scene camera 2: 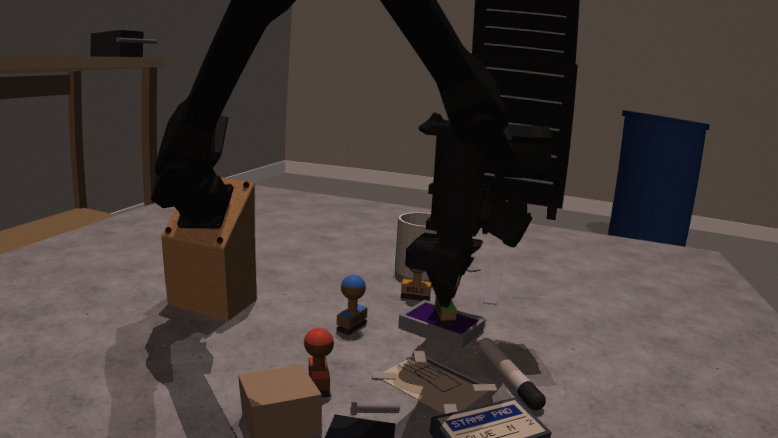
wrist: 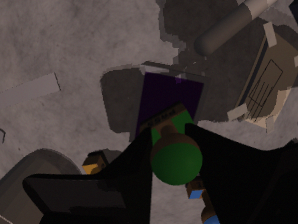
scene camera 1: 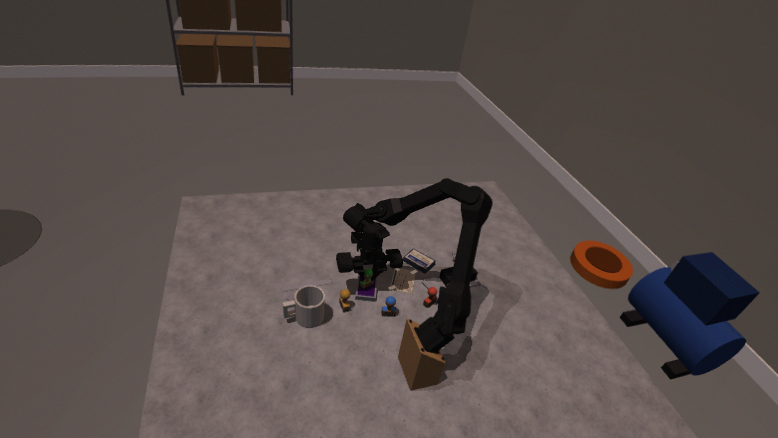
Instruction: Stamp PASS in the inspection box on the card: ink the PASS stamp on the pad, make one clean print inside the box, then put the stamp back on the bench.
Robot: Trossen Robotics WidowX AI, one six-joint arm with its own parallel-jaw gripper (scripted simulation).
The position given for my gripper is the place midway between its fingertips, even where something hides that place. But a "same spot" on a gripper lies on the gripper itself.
Scene:
My gripper shows in scene camera 2, in the wrist view and in scene camera 1 [366, 280]. One and the same spot on my gripper: [wrist: 126, 183] is [scene camera 2: 474, 249].

